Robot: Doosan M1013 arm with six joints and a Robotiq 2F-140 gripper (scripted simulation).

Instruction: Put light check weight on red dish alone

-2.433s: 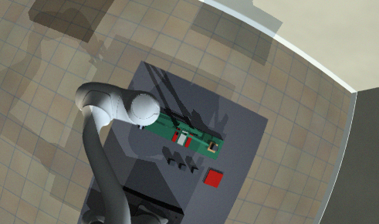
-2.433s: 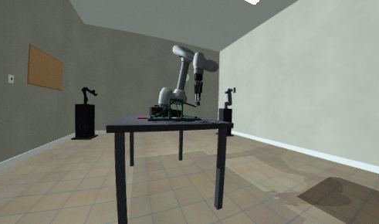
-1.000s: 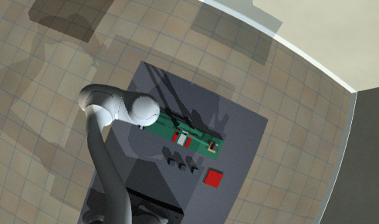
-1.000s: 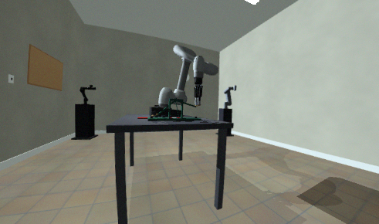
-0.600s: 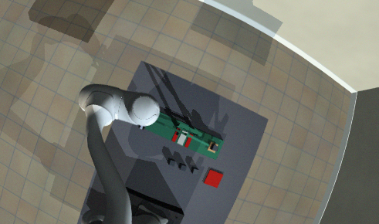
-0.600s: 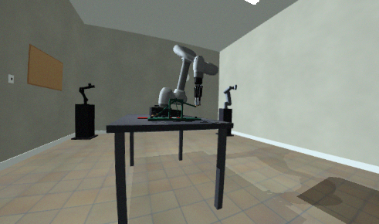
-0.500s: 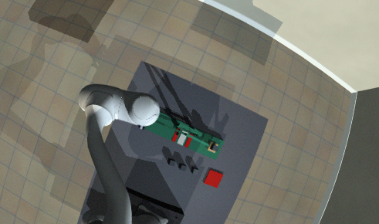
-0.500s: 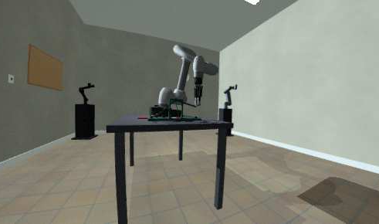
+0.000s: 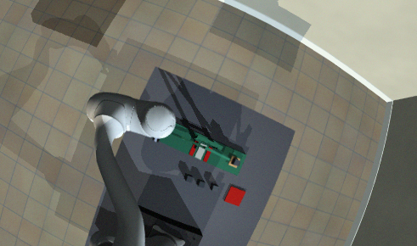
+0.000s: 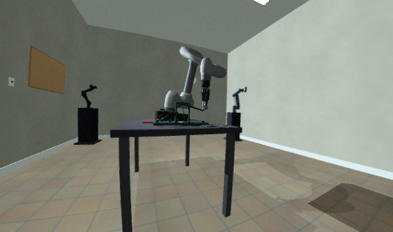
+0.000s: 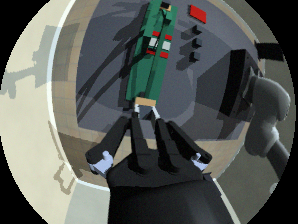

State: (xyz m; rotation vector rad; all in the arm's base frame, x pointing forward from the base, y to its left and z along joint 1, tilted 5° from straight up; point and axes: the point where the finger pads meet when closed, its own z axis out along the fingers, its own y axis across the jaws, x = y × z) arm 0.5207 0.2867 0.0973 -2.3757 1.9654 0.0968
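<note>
My hand is 11 cm past the red dish, 51 cm to the left of it and 17 cm above it. The rest, counted from my hand: green rocker balance: 3 cm ahead, 21 cm to the right, 8 cm below.
</note>
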